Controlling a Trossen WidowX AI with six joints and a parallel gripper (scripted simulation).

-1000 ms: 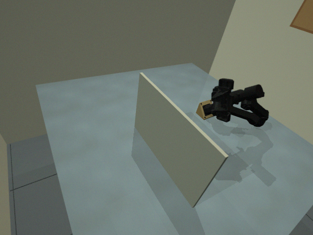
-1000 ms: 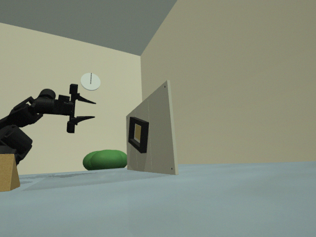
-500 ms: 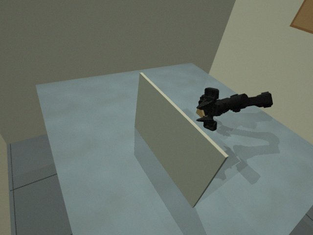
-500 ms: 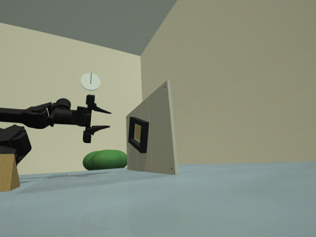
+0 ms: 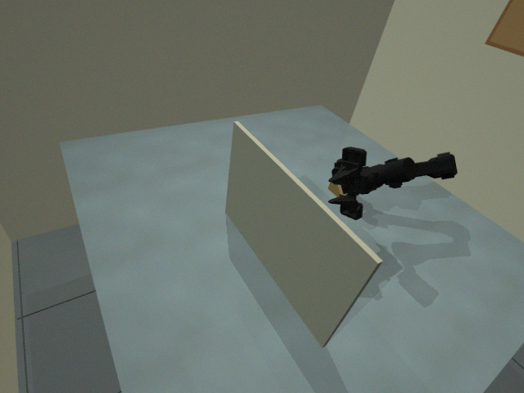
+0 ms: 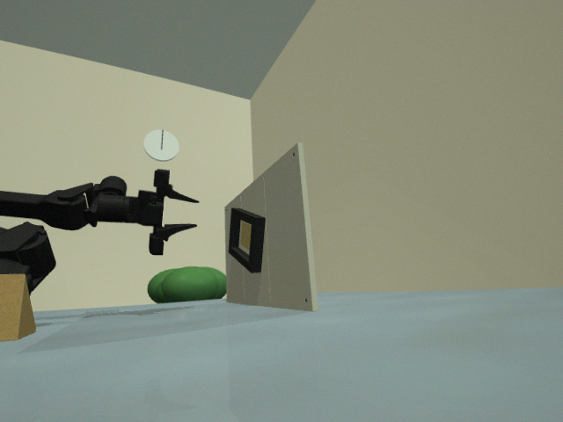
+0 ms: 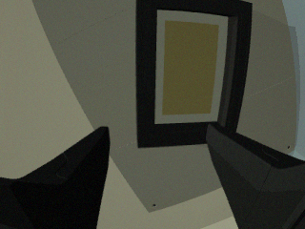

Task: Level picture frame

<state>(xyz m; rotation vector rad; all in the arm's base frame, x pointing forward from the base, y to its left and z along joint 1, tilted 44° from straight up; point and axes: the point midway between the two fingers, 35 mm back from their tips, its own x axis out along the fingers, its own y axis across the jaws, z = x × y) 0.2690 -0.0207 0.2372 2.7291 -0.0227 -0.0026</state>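
Right now the picture frame is 13 cm ahead of my gripper tip, 1 cm to the left of it and 5 cm below it. Round my gripper tip: wall panel 14 cm ahead, 6 cm below.
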